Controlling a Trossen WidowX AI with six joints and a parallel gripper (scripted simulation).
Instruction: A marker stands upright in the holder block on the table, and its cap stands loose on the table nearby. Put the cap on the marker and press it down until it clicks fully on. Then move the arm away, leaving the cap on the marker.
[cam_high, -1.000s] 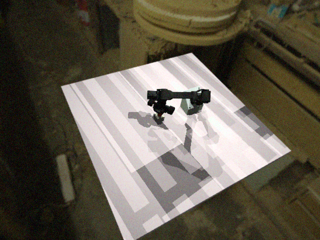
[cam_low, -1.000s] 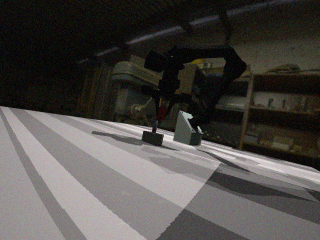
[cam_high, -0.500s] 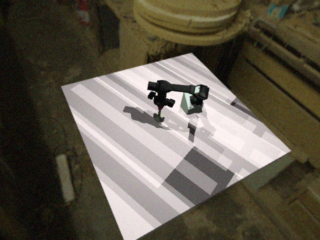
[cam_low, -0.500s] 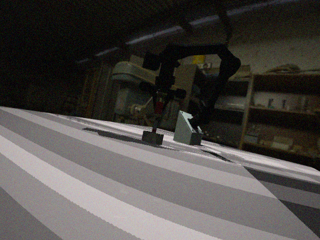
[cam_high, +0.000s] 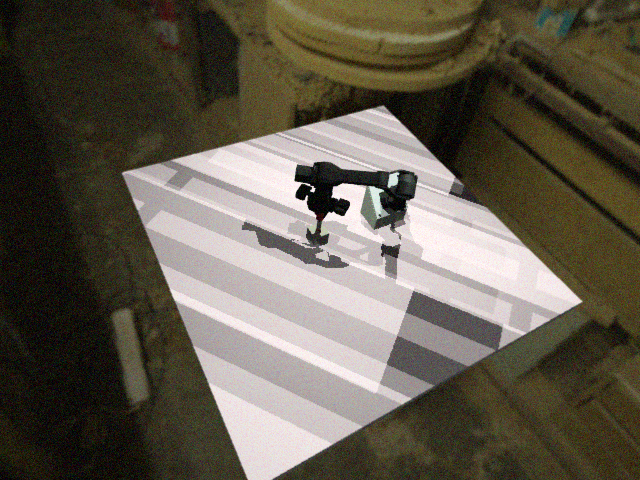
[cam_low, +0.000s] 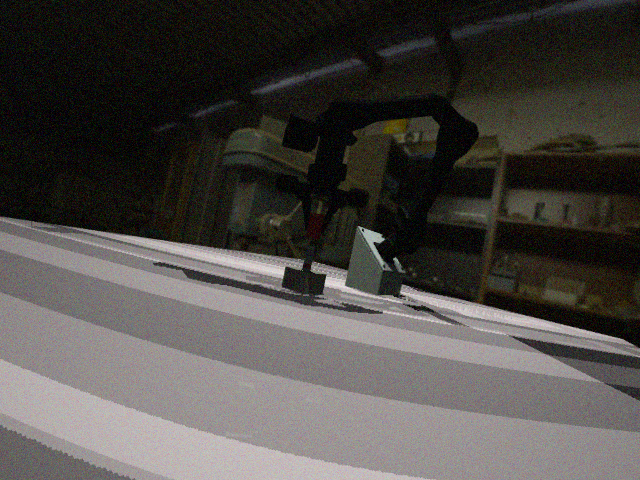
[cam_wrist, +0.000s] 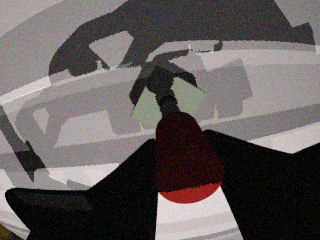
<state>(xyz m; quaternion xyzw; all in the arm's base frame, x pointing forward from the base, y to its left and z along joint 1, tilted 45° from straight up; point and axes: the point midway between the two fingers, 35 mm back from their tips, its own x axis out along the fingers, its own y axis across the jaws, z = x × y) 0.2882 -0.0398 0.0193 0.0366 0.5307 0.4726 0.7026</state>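
Right now the pale holder block is 10 cm below my gripper tip. Also, from my gripper tip: red cap: 1 cm above.
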